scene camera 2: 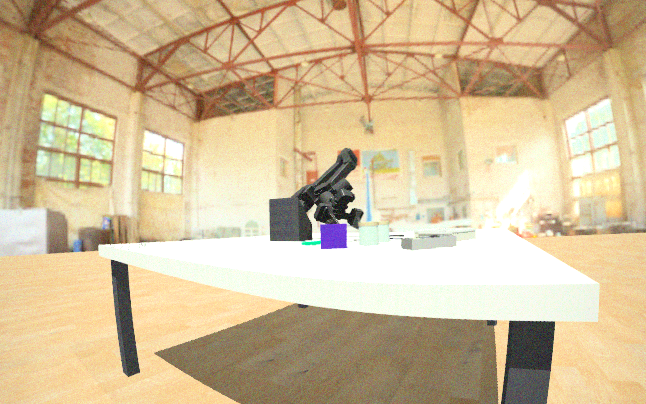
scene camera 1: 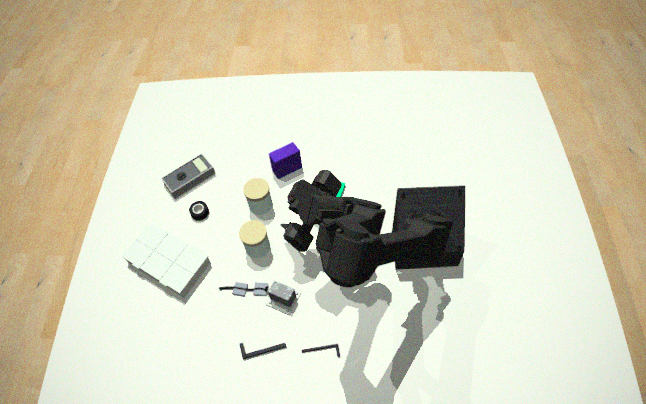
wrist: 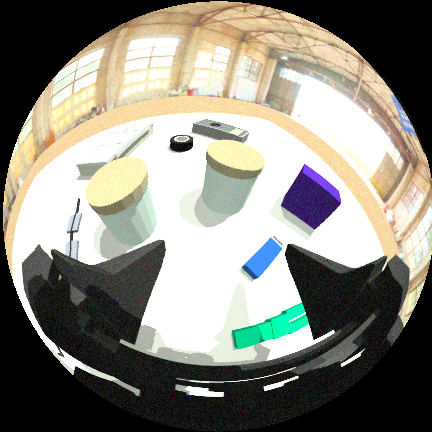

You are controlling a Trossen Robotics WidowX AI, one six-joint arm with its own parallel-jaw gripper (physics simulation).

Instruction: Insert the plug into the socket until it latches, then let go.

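Pixels of known places: gripper, between the fingertips: (scene camera 2: 350,228) (wrist: 227,248); arm's base, origin of its link: (scene camera 2: 294,214) (scene camera 1: 426,227).
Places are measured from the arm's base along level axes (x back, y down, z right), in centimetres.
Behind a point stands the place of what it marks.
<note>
The blue plug (wrist: 262,258) {x -28.1, y 9.8, z 14.9 cm} lies on the table with its metal end toward the purple box; it is hidden by the arm in scene camera 1. The socket, a small grey box (scene camera 1: 282,293) {x -31.1, y 6.6, z -10.7 cm} on a thin plate, stands in front of the arm with a cable behind it; it does not show in the wrist view. My gripper (scene camera 1: 306,212) (scene camera 2: 340,218) (wrist: 227,248) {x -29.6, y 6.0, z 10.5 cm} is open and empty, tilted above the table. In the wrist view the plug shows between the fingertips, nearer the right finger.
A green forked piece (wrist: 270,327) {x -21.3, y 9.9, z 11.8 cm} lies near the right finger. Two lidded jars (scene camera 1: 256,190) {x -37.7, y 4.0, z 15.0 cm} (scene camera 1: 254,233) {x -37.4, y 4.0, z 3.0 cm} and a purple box (scene camera 1: 285,161) {x -31.2, y 5.7, z 25.0 cm} (scene camera 2: 333,236) {x -32.3, y 7.6, z 28.5 cm} (wrist: 311,197) {x -31.0, y 6.6, z 25.1 cm} stand close by. Beyond are a grey meter (scene camera 1: 188,175) {x -57.4, y 8.5, z 24.4 cm}, a black ring (scene camera 1: 192,213) {x -54.8, y 9.2, z 12.8 cm} and a white tiled block (scene camera 1: 167,257) {x -58.7, y 7.7, z -0.5 cm}. Two hex keys (scene camera 1: 265,351) {x -34.9, y 10.3, z -22.3 cm} (scene camera 1: 320,348) {x -23.4, y 10.5, z -21.8 cm} lie in front.
</note>
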